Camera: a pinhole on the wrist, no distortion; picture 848 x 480 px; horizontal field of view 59.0 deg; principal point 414.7 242.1 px. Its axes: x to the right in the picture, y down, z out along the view. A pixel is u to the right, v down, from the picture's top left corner.
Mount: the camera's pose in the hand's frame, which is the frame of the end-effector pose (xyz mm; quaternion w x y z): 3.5 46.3 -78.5 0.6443 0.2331 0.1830 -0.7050
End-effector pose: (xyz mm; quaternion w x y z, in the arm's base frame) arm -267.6 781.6 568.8 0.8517 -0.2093 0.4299 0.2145
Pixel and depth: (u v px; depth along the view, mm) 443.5 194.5 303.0
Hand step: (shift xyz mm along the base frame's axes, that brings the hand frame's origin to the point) 152.5 -26.7 148.0
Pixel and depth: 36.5 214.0 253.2
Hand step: 112.1 114.3 125.5
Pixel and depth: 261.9 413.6 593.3
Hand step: 468.9 115.4 222.8
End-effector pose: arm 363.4 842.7 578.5 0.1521 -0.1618 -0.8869 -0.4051
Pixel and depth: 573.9 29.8 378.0
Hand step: 13.2 -18.9 -319.1
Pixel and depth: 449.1 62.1 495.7
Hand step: 5.7 66.4 -419.0
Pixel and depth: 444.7 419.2 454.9
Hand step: -196.6 89.4 -311.5
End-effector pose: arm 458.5 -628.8 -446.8 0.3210 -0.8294 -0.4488 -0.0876
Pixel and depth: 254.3 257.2 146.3
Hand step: -19.6 36.9 -44.4
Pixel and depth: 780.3 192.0 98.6
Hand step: -43.5 -6.8 34.3
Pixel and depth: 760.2 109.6 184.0
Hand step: -131.6 27.5 15.0
